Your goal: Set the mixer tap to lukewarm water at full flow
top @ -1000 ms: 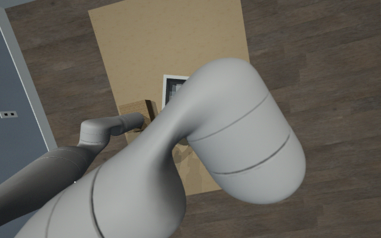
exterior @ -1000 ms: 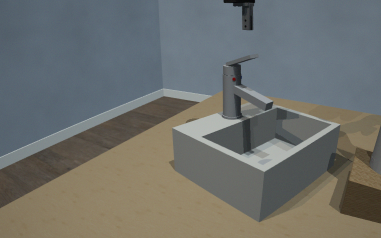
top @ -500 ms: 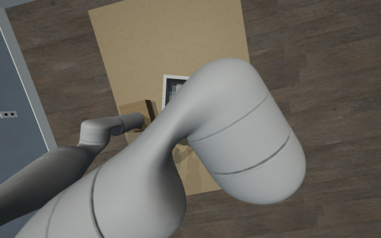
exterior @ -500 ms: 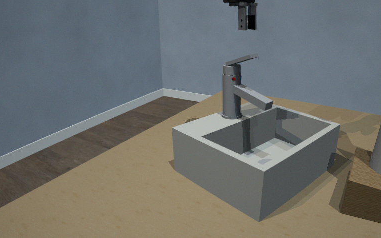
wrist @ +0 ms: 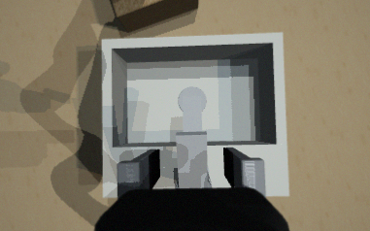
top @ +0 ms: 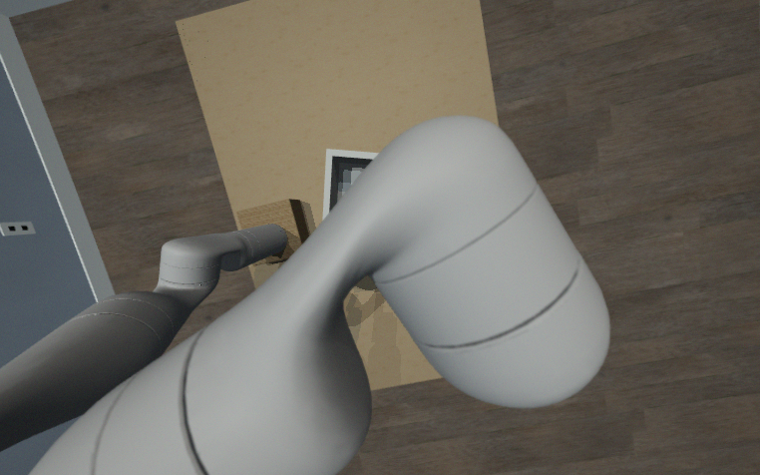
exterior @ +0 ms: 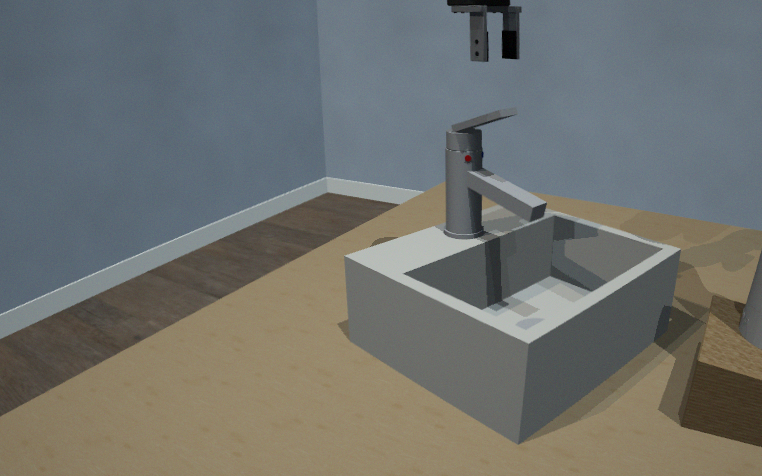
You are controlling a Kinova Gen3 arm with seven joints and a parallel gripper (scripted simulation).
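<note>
Right now my hand is 20 mm short of the flat lever, 10 mm to the left of it and 90 mm above it. Also, from my hand: grey square sink 60 mm behind, 20 mm to the left, 340 mm below; then grey mixer tap 30 mm ahead, 10 mm to the right, 140 mm below.
</note>
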